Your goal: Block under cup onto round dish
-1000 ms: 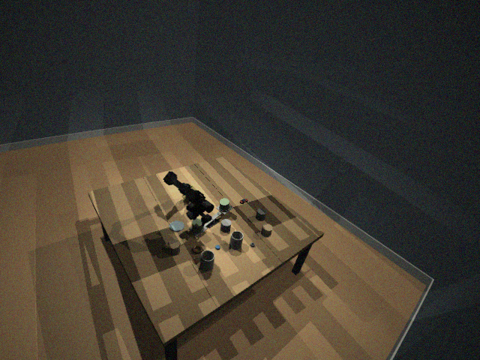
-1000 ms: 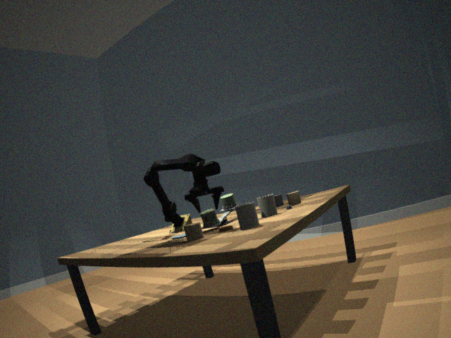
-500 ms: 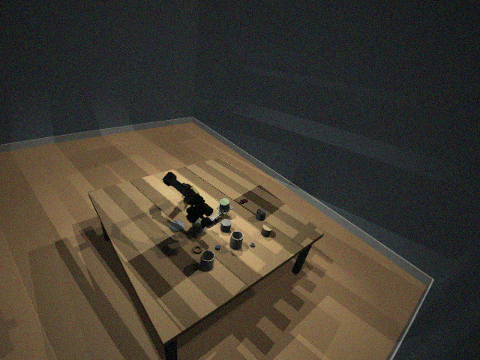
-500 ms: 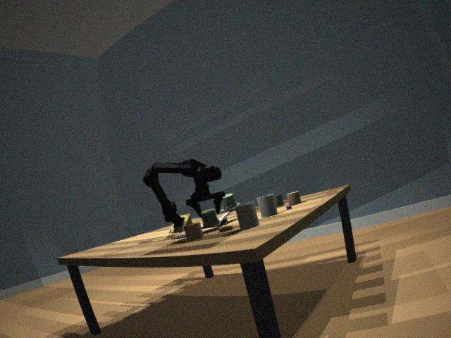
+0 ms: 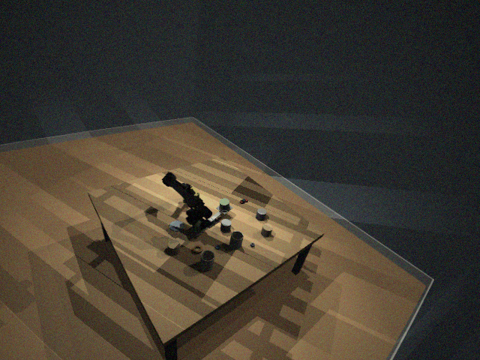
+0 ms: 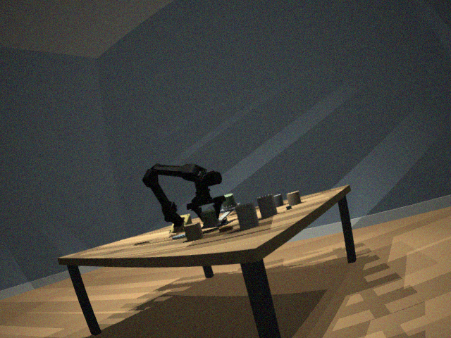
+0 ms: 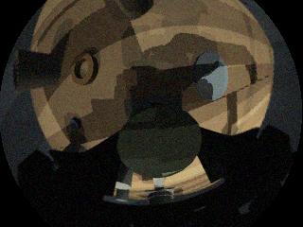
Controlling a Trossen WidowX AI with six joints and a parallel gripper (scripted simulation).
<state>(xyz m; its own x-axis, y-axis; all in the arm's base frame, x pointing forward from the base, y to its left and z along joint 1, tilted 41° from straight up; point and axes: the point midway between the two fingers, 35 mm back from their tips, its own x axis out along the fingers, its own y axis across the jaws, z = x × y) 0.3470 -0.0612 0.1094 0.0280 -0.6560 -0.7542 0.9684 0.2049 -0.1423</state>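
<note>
Now: gripper tip 11 cm past the pale blue round dish, 10 cm to the left of it and 4 cm above it. The rest, counted from my gripper tip: red block (49 cm to the left, 13 cm behind, 3 cm below); then grey-green cup (2 cm to the right, 1 cm above); then grey balance (13 cm to the left, 3 cm behind, 1 cm below).
</note>
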